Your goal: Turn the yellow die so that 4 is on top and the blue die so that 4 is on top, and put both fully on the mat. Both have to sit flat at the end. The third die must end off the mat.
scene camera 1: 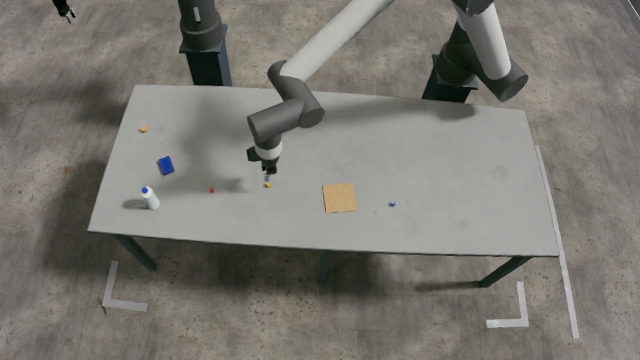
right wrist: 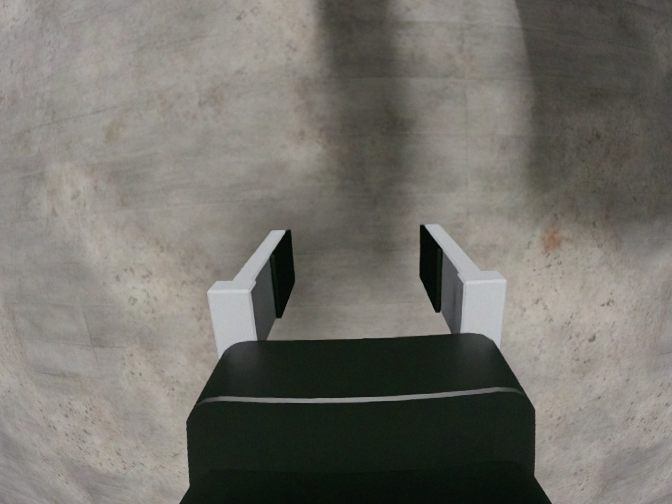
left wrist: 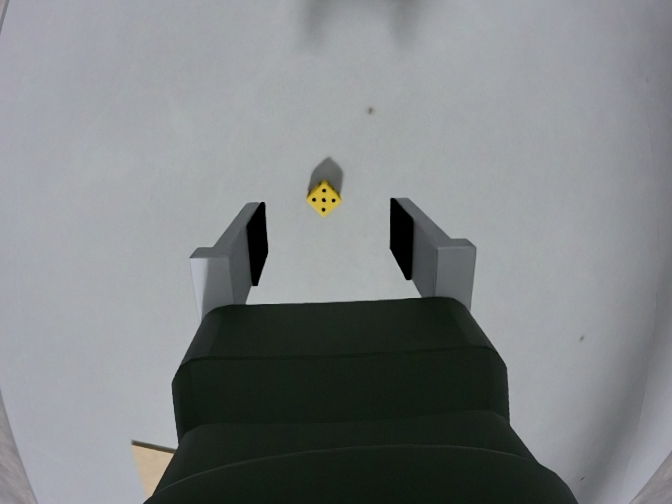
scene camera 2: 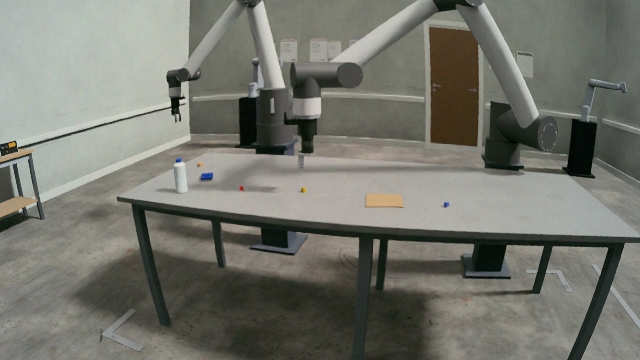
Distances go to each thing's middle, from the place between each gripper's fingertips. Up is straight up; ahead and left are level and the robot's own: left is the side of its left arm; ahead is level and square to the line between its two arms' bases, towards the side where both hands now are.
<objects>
Right now the yellow die (left wrist: 323, 197) is 1 cm to the left of my left hand and 11 cm below it. From my left hand the other things lie so: tan mat (scene camera 1: 338, 197) (1 cm ahead, 34 cm to the left, 11 cm below).
</objects>
